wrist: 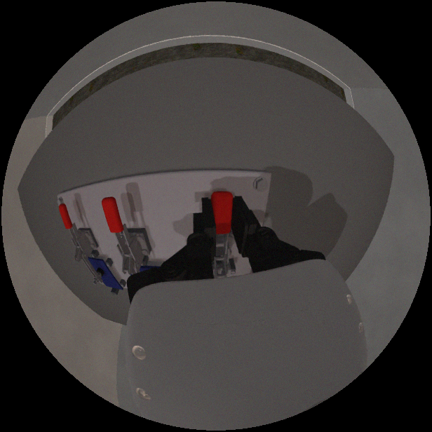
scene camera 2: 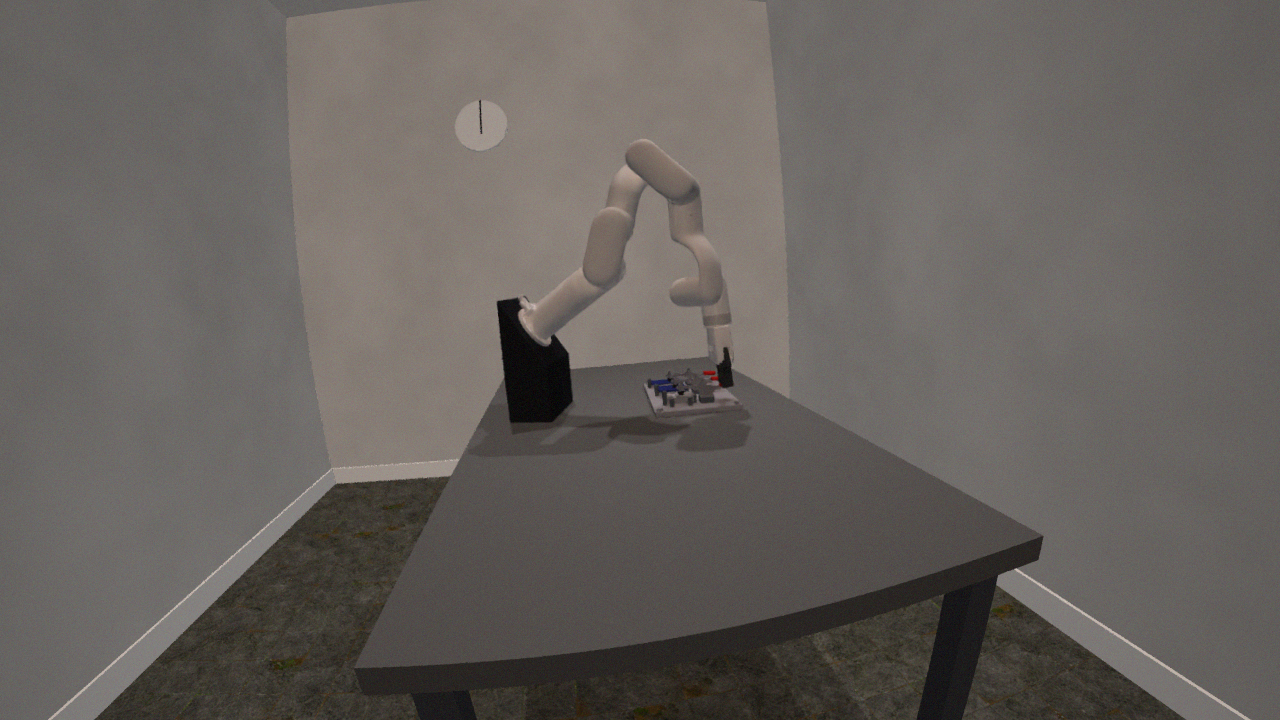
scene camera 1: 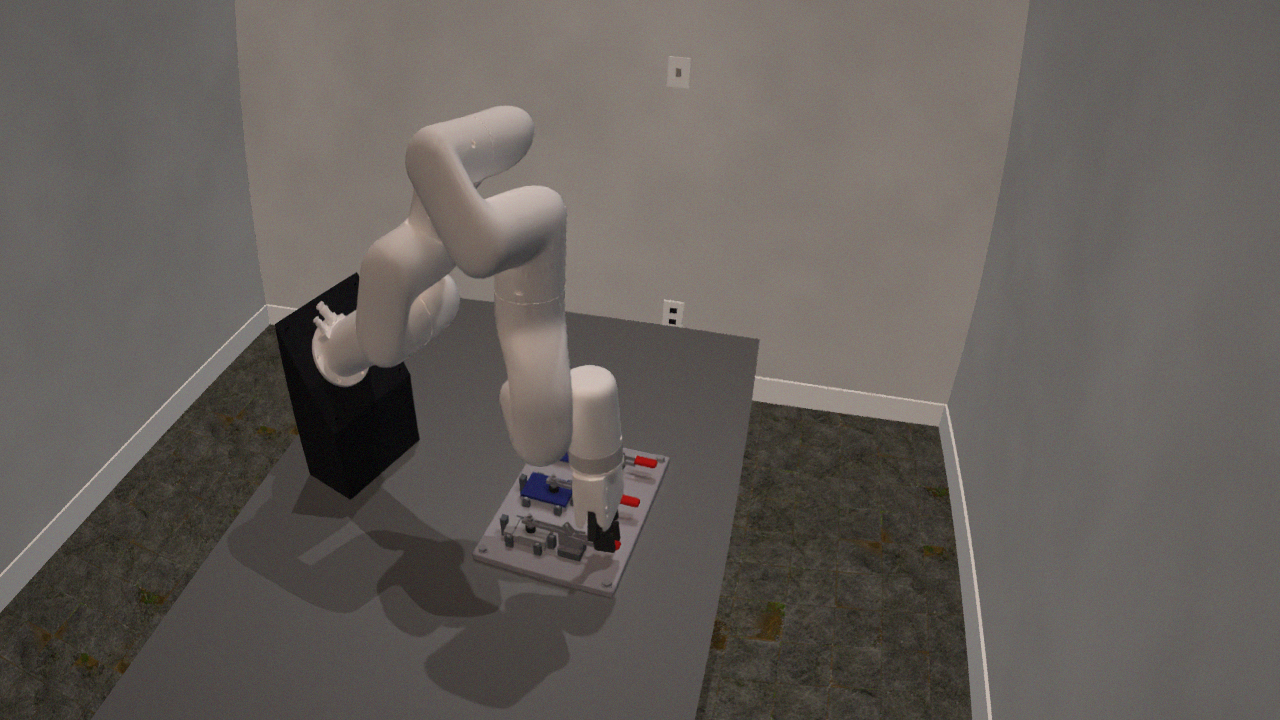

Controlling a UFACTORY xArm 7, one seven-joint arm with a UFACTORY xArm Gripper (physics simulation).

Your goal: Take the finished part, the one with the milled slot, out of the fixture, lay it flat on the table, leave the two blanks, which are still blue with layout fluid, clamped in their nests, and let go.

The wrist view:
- my gripper: 220, 210
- fixture plate: 163, 202
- toggle clamp: 219, 250
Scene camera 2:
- my gripper: 726, 386
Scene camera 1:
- finished part: 514, 527
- blue blank: 536, 489
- fixture plate: 641, 482
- toggle clamp: 569, 547
